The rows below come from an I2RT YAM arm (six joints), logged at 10 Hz.
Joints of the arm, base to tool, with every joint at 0 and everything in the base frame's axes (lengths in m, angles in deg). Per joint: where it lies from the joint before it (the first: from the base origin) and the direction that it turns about. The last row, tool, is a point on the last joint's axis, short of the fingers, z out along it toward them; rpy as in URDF.
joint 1: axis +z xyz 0 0 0.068
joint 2: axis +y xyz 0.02 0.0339 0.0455
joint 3: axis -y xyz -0.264 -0.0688 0
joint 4: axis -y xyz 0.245 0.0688 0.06
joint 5: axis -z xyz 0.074 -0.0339 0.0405
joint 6: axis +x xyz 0.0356 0 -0.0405
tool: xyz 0 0 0 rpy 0 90 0
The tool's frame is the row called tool.
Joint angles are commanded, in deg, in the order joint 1, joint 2, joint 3, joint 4, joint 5, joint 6. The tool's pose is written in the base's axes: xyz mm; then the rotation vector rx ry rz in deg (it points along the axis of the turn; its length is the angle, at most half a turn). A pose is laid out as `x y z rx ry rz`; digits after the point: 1 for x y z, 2 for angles.
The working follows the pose.
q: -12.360, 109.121, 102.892, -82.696, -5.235, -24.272
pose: 351.0 -73.6 286.6 -18.46 176.23 7.17
Where each joint sits with the arm in this pose, in the base's axes (m; each line is computed from the numbers above, not from the rounded line before):
joint 1: 0.0000 0.0000 0.0680
joint 2: 0.0268 0.0288 0.1135
joint 3: 0.0965 -0.0569 0.3629
joint 4: 0.3555 -0.0432 0.3960
joint 5: 0.3892 -0.0853 0.3228
joint 6: 0.3510 -0.0736 0.2866
the tool: 0.3510 -0.0736 0.2866

